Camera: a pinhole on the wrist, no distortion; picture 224 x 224 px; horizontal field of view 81.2 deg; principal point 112.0 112.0 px. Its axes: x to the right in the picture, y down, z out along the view. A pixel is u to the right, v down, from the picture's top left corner.
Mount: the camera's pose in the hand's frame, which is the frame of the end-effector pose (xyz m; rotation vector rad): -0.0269 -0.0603 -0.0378 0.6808 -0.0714 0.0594
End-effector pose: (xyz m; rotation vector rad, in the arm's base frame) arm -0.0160 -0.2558 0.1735 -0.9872 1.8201 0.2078
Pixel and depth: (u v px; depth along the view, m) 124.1 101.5 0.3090
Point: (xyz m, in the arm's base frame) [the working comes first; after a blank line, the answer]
In the camera's frame: 0.0286 -0.0248 0.3090

0.3090 -0.3253 0.1709
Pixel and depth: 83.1 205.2 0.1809
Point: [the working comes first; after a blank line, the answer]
In the camera's frame: -0.0400 0.1290 0.1809

0.1749 -0.1619 0.1809
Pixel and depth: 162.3 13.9 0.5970
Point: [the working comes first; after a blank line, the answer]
In the camera's frame: 0.2298 -0.4482 0.5970

0.6128 -0.7831 0.1423
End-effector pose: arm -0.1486 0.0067 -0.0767 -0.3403 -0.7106 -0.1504
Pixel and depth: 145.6 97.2 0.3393
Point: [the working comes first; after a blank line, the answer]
In the camera's frame: 0.0872 -0.0384 0.3393

-0.3160 -0.2017 0.1783
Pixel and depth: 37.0 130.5 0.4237
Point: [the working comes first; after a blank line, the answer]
In the camera's frame: -0.2432 0.0600 0.4237

-0.6289 -0.1478 0.0196
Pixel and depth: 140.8 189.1 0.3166
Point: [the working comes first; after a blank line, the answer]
In the camera's frame: 0.0698 0.1868 0.3166

-0.3692 0.0185 0.1941
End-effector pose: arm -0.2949 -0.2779 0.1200 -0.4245 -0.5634 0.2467
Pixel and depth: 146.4 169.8 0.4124
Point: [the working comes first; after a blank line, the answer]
In the camera's frame: 0.1086 0.1824 0.4124

-0.4643 -0.2874 0.5305
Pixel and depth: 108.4 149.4 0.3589
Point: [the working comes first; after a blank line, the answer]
In the camera's frame: -0.0099 0.1027 0.3589

-0.4933 -0.3850 0.4170
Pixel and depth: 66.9 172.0 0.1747
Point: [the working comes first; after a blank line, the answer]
In the camera's frame: -0.0603 0.0802 0.1747

-0.4460 -0.3641 0.2317
